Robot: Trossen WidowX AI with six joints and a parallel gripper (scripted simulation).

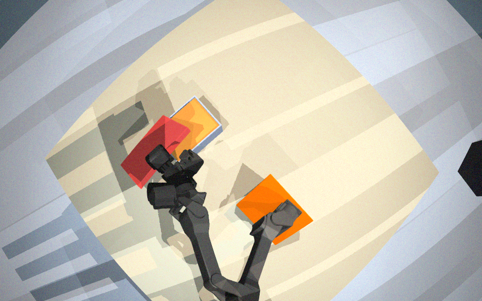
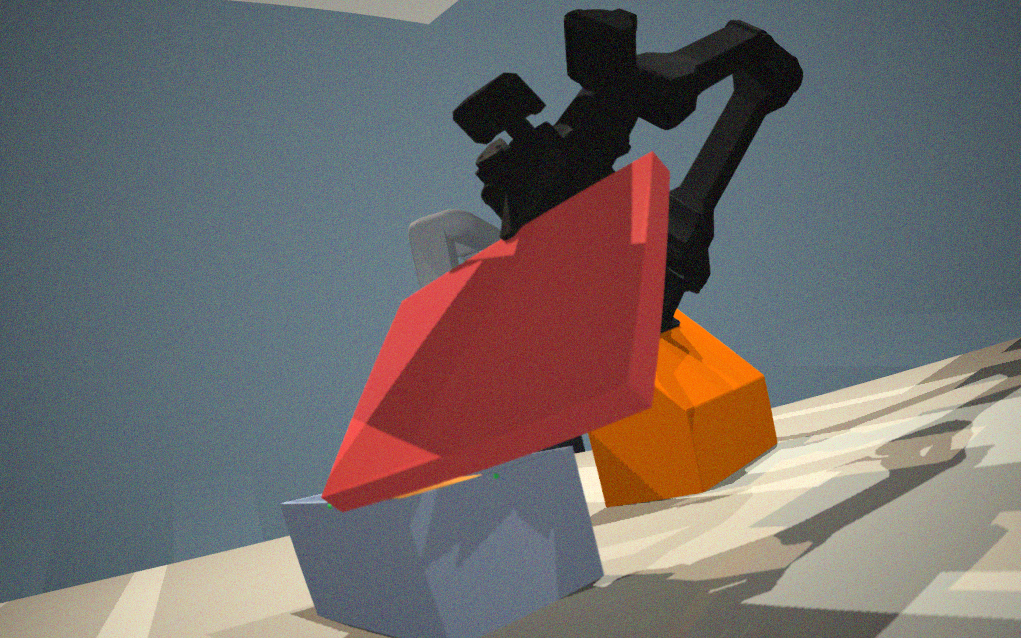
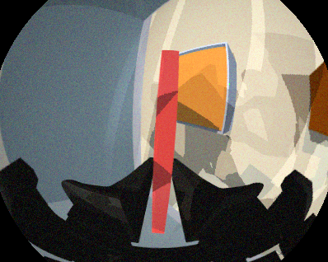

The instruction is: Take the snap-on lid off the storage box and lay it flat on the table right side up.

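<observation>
The red lid is 6 cm ahead of my gripper tip, 1 cm to the left of it and 6 cm below it. From my gripper tip the other things lie so: storage box (4 cm ahead, 12 cm to the right, 19 cm below).
</observation>
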